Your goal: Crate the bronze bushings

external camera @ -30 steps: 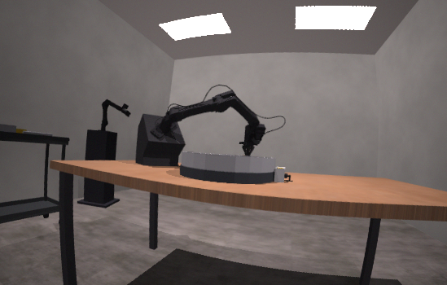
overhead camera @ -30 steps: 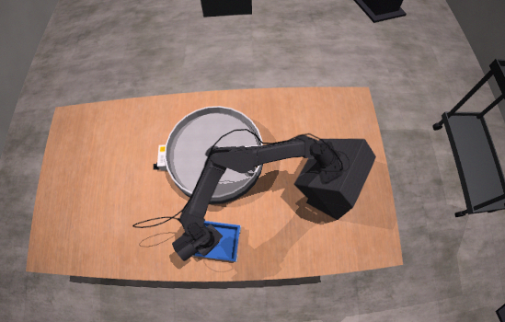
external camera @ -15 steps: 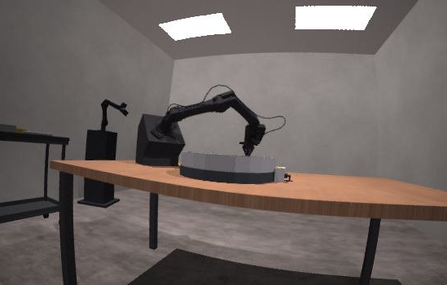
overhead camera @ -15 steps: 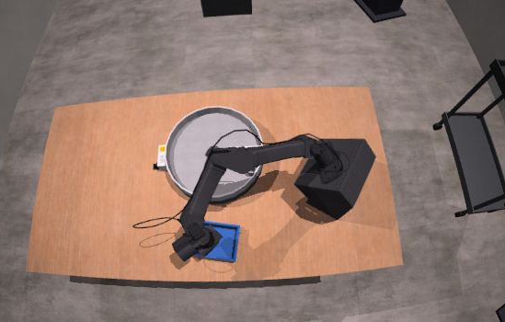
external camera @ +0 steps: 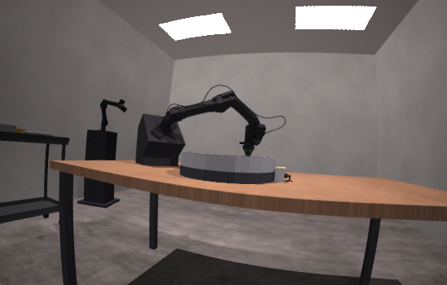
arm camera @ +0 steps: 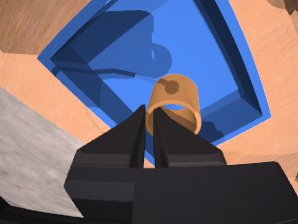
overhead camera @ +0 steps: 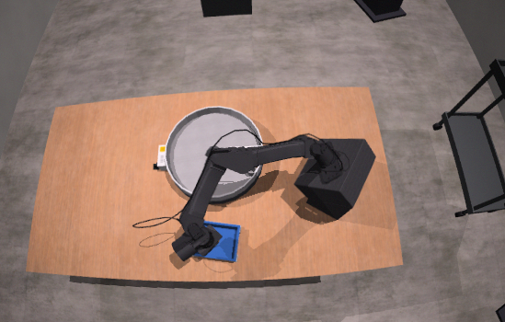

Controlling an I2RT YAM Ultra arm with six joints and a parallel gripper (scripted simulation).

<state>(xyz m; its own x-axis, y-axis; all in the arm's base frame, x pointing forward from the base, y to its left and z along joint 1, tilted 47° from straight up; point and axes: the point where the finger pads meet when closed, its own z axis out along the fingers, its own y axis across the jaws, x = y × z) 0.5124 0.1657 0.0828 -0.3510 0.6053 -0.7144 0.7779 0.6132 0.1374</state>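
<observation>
The blue crate is 60 mm below my hand, 20 mm behind it and 10 mm to the right of it. Round my hand: round grey turntable 360 mm to the right, 150 mm behind, 40 mm below.
</observation>
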